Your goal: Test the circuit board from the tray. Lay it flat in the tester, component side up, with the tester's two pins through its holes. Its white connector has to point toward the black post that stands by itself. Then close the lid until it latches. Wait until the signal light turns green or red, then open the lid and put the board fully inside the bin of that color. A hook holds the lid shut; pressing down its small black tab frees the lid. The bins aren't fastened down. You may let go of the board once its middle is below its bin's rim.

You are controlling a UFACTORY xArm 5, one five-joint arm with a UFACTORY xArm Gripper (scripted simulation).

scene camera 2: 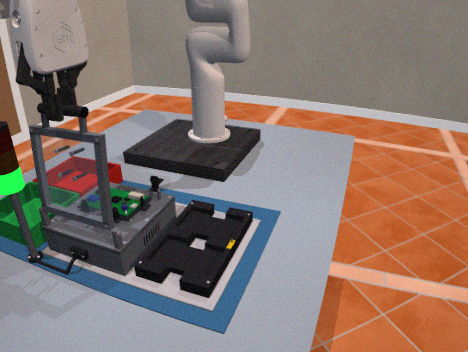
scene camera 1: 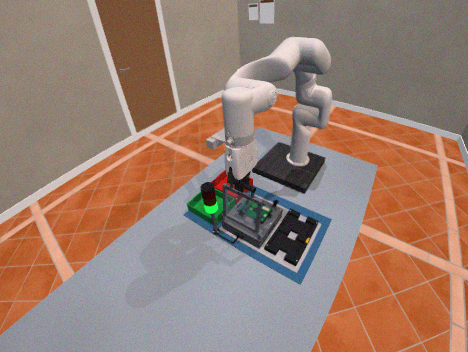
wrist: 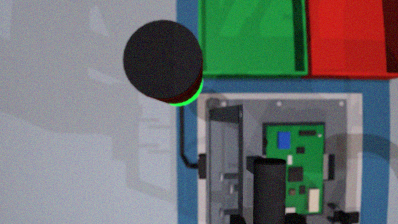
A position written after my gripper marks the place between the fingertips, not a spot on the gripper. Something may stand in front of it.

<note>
I see my gripper (scene camera 2: 62, 117), a green circuit board (wrist: 303, 151) and a tester lid (scene camera 2: 71, 166).
My gripper is seen too in scene camera 1 (scene camera 1: 242, 187).
</note>
